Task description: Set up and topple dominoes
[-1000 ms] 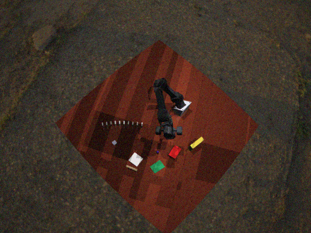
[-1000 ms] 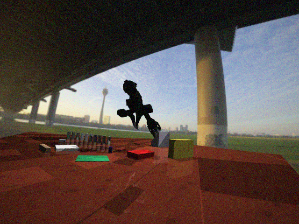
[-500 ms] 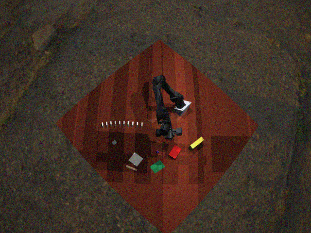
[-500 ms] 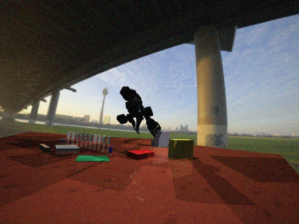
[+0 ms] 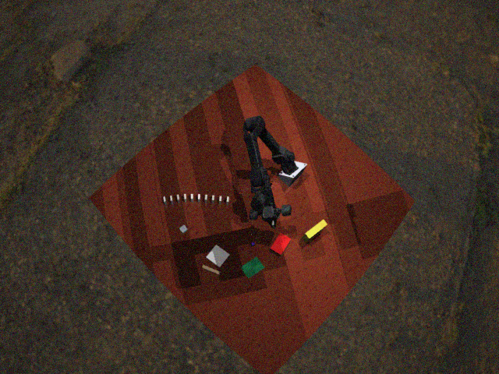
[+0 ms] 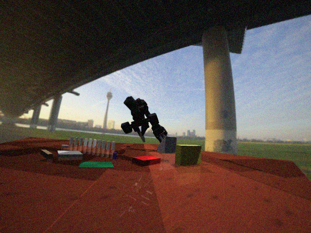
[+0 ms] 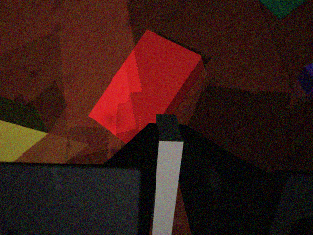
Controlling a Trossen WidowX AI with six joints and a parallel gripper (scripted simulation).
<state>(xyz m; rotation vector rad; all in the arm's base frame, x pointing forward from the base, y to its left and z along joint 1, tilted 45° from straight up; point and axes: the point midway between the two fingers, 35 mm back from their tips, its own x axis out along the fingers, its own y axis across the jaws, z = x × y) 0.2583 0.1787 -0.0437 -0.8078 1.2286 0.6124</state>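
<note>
The red block lies 70 mm to the left of my gripper tip and 90 mm below it. From my gripper tip the other things lie so: green tile 180 mm ahead, 80 mm to the left, 100 mm below; then yellow block 170 mm behind, 130 mm to the left, 60 mm below; then purple piece 110 mm ahead, 10 mm to the right, 90 mm below.
</note>
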